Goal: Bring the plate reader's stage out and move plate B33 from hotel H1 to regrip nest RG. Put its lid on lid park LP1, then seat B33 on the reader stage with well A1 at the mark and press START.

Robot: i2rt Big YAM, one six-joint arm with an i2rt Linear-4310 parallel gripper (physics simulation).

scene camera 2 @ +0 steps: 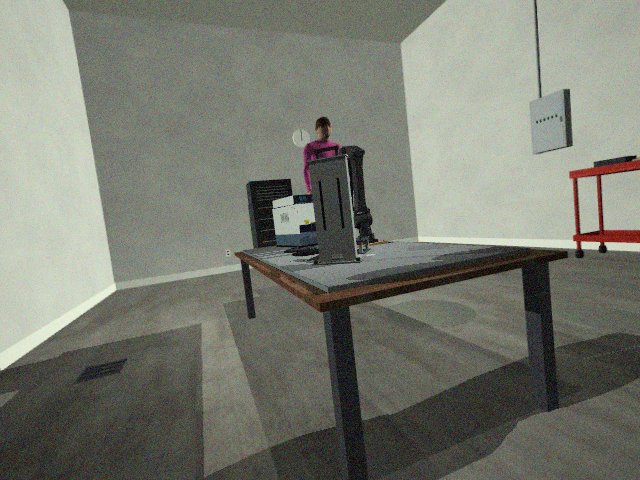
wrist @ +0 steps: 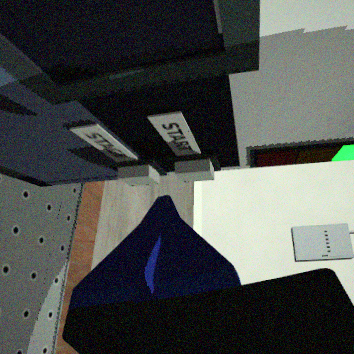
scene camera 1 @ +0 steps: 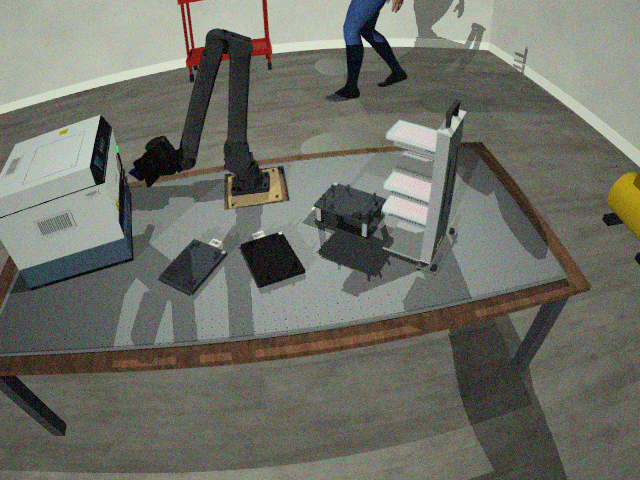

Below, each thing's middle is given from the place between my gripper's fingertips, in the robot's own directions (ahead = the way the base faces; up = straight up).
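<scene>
Positions measured from my hand: STAGE button (wrist: 145, 174), 10 mm ahead, 20 mm to the right, 20 mm below; plate reader (scene camera 1: 98, 221), 150 mm to the right, 210 mm ahead, 40 mm above; flat black pad (scene camera 1: 268, 255), 350 mm ahead, 490 mm to the left, 100 mm below.
</scene>
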